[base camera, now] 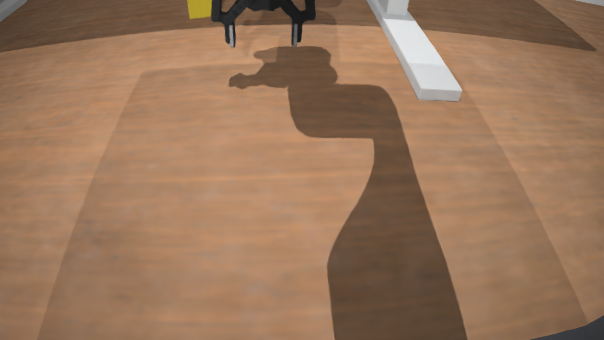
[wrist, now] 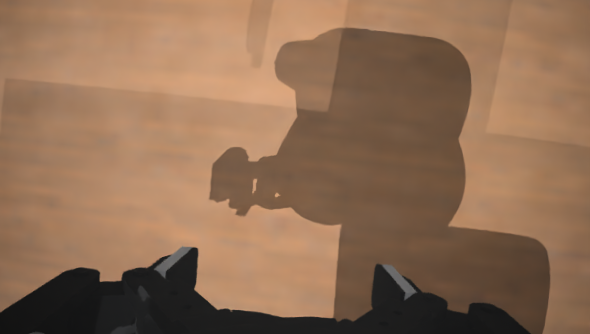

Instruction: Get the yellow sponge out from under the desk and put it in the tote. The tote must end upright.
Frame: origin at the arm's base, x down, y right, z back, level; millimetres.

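Seen in the pictures: gripper, fingertip midpoint: (base camera: pixel 263 44) (wrist: pixel 285 276).
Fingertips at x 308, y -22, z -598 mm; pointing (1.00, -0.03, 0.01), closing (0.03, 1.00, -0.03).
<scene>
Offsets run from my fingertips to a thing's top centre. "spot": to the spot under its first point.
The yellow sponge {spot: dx +66, dy -169, dz -331 mm} (base camera: pixel 199 9) shows in part at the top edge of the base camera view, on the floor in the desk's shadow, just left of the gripper in that picture. My gripper (base camera: pixel 264 45) (wrist: pixel 285 276) is open and empty, pointing down above the wooden floor. The sponge does not show in the wrist view. Of the desk, a white foot (base camera: pixel 422 60) with the bottom of its leg {spot: dx +42, dy +298, dz -285 mm} (base camera: pixel 397 6) shows to the right of the gripper. The tote does not show in either view.
The desk foot lies on the floor and reaches toward the base, right of the gripper. Pale wall trim (base camera: pixel 11 8) shows at the top left corner. The arm's shadow falls across the floor in both views.
</scene>
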